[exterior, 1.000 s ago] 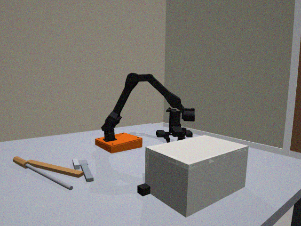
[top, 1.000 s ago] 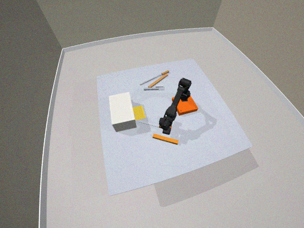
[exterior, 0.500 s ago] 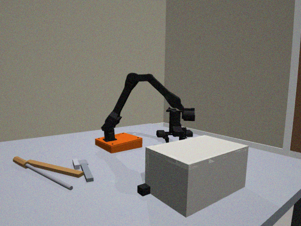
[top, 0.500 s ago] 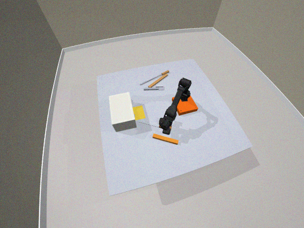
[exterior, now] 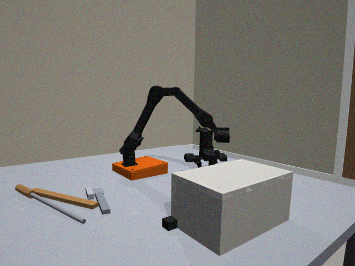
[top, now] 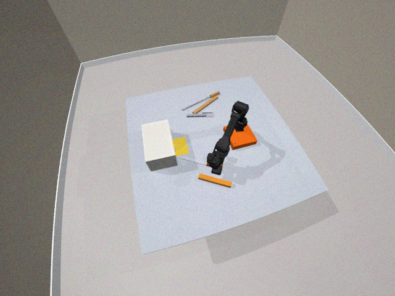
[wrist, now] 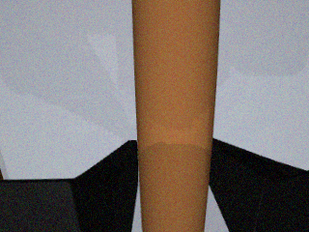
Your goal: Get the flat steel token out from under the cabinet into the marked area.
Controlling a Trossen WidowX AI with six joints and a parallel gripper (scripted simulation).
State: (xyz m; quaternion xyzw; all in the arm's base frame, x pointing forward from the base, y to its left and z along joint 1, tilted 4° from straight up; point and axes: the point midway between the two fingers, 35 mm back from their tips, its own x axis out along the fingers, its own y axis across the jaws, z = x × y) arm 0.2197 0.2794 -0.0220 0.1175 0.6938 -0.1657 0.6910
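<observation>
My gripper tip is now 4 cm short of the orange flat bar, 10 cm to the right of it and 1 cm below it. The rest, counted from my gripper tip: small grey token 30 cm ahead, 17 cm to the right; then wooden stick 1 cm behind, 60 cm to the right.
</observation>
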